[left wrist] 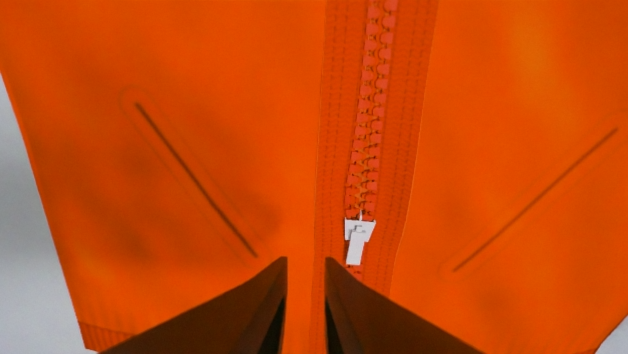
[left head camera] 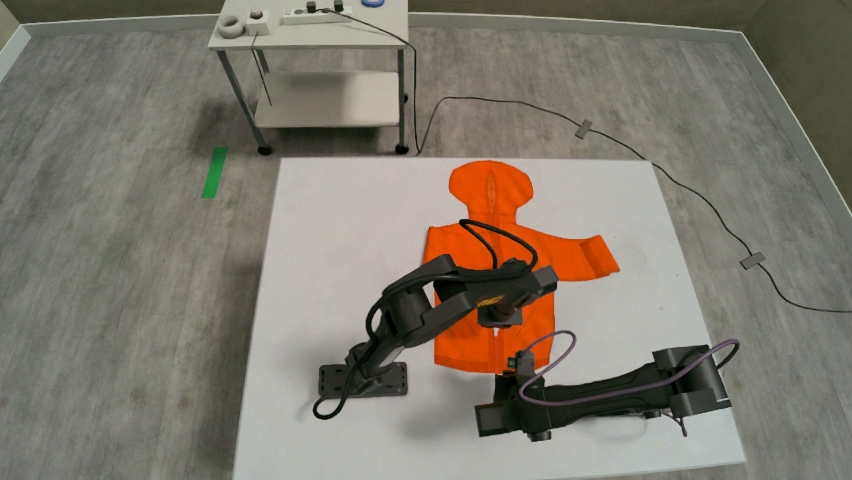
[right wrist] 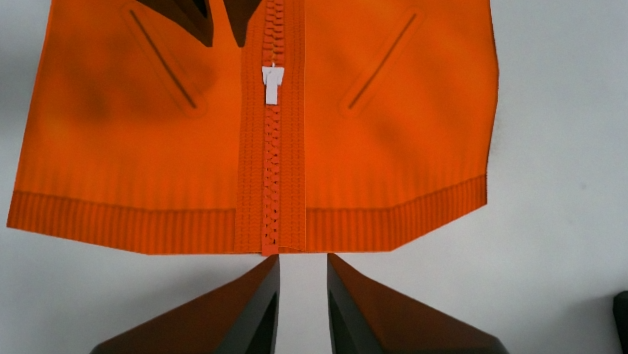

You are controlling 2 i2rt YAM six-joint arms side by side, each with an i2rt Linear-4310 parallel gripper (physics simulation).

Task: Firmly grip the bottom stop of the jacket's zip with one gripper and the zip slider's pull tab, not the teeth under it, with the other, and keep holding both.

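The orange jacket (left head camera: 459,348) (left wrist: 225,150) (right wrist: 150,160) lies flat with its zip (left wrist: 370,105) (right wrist: 271,155) running down the middle. The white slider (left wrist: 359,228) (right wrist: 273,74) sits above the hem, and its white pull tab (left wrist: 355,250) (right wrist: 271,94) lies downward over the teeth. My left gripper (left wrist: 306,271) (right wrist: 226,37) is shut to a narrow gap, empty, above the jacket and left of the tab in the left wrist view. The red-orange bottom stop (right wrist: 270,250) is at the hem. My right gripper (right wrist: 303,268) is shut to a narrow gap, empty, its left fingertip near the stop in that view. The head view hides both grippers' fingertips.
The jacket lies on the white table (left head camera: 357,196). The left arm (left head camera: 411,316) crosses over the jacket, and the right arm (left head camera: 614,387) reaches in from the right near the hem. A cart (left head camera: 327,38) stands behind the table, with a cable (left head camera: 512,101) on the floor.
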